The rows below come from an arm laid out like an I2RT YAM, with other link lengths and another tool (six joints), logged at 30 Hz.
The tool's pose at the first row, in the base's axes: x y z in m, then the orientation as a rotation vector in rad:
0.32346, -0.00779, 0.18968, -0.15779, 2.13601, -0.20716
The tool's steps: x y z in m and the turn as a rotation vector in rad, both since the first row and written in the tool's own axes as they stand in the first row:
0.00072, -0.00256, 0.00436, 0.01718, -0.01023, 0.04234
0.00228, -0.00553, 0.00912, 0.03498, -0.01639, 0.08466
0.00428, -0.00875, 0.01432, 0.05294, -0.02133, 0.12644
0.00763, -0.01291, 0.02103, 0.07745, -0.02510, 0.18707
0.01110, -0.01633, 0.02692, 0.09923, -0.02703, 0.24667
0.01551, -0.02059, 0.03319, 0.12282, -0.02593, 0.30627
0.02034, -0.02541, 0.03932, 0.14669, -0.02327, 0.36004
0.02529, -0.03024, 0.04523, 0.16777, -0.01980, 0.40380
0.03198, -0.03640, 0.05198, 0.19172, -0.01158, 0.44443
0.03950, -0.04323, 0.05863, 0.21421, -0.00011, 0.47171
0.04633, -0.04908, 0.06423, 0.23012, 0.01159, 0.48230
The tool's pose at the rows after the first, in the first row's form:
0.32682, -0.01081, 0.18730, -0.10331, 2.12476, -0.19947
0.33007, -0.01443, 0.18410, -0.04838, 2.11661, -0.19288
0.33347, -0.01841, 0.18035, 0.00599, 2.10879, -0.18686
0.33743, -0.02371, 0.17489, 0.08407, 2.09956, -0.17677
0.34062, -0.02823, 0.16962, 0.15944, 2.09093, -0.16451
0.34364, -0.03379, 0.16355, 0.23603, 2.08330, -0.15437
0.34634, -0.03996, 0.15733, 0.30669, 2.07608, -0.14799
0.34879, -0.04615, 0.15112, 0.36524, 2.07009, -0.14457
0.35105, -0.05405, 0.14333, 0.42291, 2.06756, -0.14640
0.35279, -0.06276, 0.13505, 0.46640, 2.06966, -0.15488
0.35400, -0.07028, 0.12768, 0.48879, 2.07567, -0.16642

